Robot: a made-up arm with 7 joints.
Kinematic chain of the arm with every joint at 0, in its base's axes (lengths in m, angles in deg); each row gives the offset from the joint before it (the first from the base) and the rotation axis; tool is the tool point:
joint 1: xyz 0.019 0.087 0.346 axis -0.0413 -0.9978 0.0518
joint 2: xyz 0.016 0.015 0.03 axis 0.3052 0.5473 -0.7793
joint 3: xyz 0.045 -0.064 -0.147 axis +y
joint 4: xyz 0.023 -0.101 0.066 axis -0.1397 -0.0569 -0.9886
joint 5: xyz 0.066 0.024 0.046 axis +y
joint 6: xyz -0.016 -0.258 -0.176 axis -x
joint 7: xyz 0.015 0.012 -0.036 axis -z
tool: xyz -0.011 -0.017 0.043
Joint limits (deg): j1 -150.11..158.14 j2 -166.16..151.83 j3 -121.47..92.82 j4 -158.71..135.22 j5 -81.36..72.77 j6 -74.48..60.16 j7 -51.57..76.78
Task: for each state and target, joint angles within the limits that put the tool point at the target. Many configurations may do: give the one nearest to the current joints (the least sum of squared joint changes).
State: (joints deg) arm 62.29 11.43 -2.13 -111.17 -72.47 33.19 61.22
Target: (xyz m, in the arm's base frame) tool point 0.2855 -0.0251 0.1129
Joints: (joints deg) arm 23.57 44.83 8.05 -69.58 -53.01 31.86 58.98
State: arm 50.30 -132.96 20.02 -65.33 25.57 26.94 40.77
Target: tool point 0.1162 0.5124 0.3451
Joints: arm 16.40 -158.10 34.54 -77.59 -23.63 26.25 32.12
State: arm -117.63 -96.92 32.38 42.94 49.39 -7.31 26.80
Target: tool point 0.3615 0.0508 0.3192
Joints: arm -73.31 -117.88 49.20 32.99 67.36 -8.27 25.74
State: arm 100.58 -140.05 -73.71 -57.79 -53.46 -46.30 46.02
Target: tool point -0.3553 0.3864 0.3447
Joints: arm 94.39 -127.24 -34.07 -10.32 -47.74 -50.35 38.36
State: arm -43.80 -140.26 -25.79 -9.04 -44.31 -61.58 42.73
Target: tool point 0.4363 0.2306 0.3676
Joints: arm -68.18 -107.45 -55.87 -15.28 -43.64 -59.04 47.72
